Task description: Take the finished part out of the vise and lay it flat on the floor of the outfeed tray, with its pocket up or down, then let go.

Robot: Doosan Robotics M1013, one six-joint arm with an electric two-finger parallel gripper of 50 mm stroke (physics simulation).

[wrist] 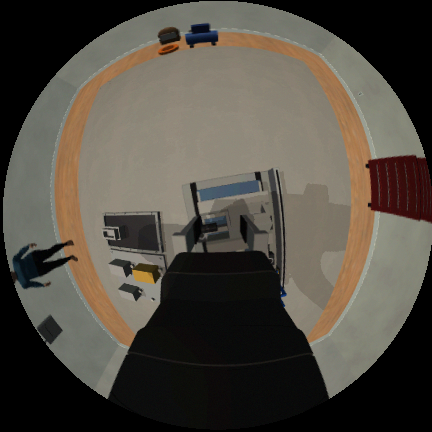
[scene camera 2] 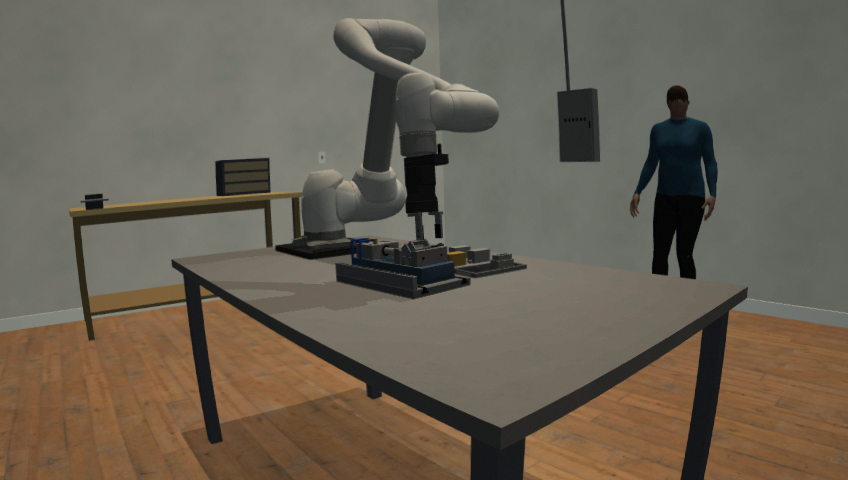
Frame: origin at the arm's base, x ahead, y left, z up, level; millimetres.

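Seen in the pictures: gripper, fingertip midpoint: [wrist: 219, 223] [scene camera 2: 429, 239]; arm's base, link origin: [scene camera 2: 325, 244].
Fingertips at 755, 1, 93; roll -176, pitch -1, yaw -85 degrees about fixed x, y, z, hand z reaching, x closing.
Pixels of each thing's middle, then the offset from my fingertips to it, as dx, dy, dz.
- grey finished part, body centre: [wrist: 247, 218] [scene camera 2: 417, 248] +6, -39, -18
- vise, body centre: [wrist: 241, 252] [scene camera 2: 400, 264] -70, -46, -65
- small grey part with a pocket, body centre: [scene camera 2: 502, 260] [wrist: 112, 232] -65, +275, -91
- yellow block, body centre: [wrist: 145, 272] [scene camera 2: 454, 259] -162, +177, -89
- long grey rail, body centre: [wrist: 280, 240] [scene camera 2: 372, 275] -49, -133, -80
The grey finished part [scene camera 2: 418, 244] seems to sit tilted at the jaws of the vise [scene camera 2: 437, 271] [wrist: 230, 191], which has a blue base. In the wrist view its outline is hard to make out among the grey jaws and a dark cylinder. My gripper [scene camera 2: 429, 237] [wrist: 219, 223] is open and empty, pointing down close above the vise, its two fingers spread over the jaw area. The outfeed tray [scene camera 2: 517, 267] [wrist: 161, 232] has a dark floor and lies beside the vise. A small grey part with a pocket [wrist: 111, 233] [scene camera 2: 502, 258] is at the tray's far side.
Beside the tray stand a yellow block [wrist: 146, 273] [scene camera 2: 456, 258] and two grey blocks [wrist: 120, 267] [wrist: 130, 291]. A long grey rail [scene camera 2: 380, 279] runs along the vise's other side. Blue fittings [scene camera 2: 357, 252] rise at the vise's end. A person [scene camera 2: 680, 160] [wrist: 35, 265] stands beyond the table.
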